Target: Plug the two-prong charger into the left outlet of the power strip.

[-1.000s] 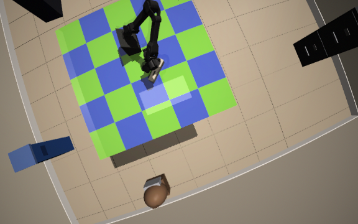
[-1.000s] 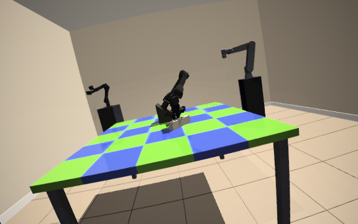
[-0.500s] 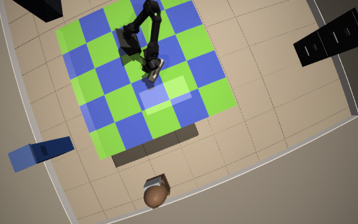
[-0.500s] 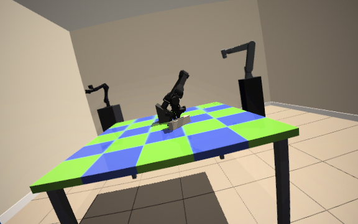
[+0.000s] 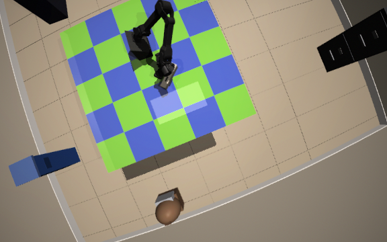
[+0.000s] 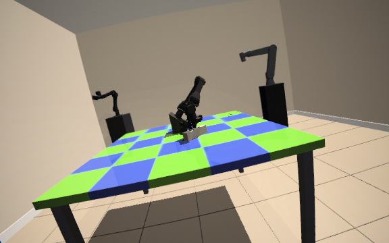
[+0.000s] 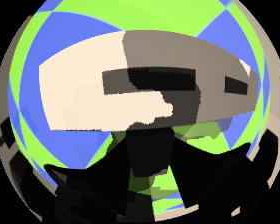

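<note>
Right now my gripper tip is 10 mm to the right of the two-prong charger, 10 mm below it and 10 mm short of it.
</note>
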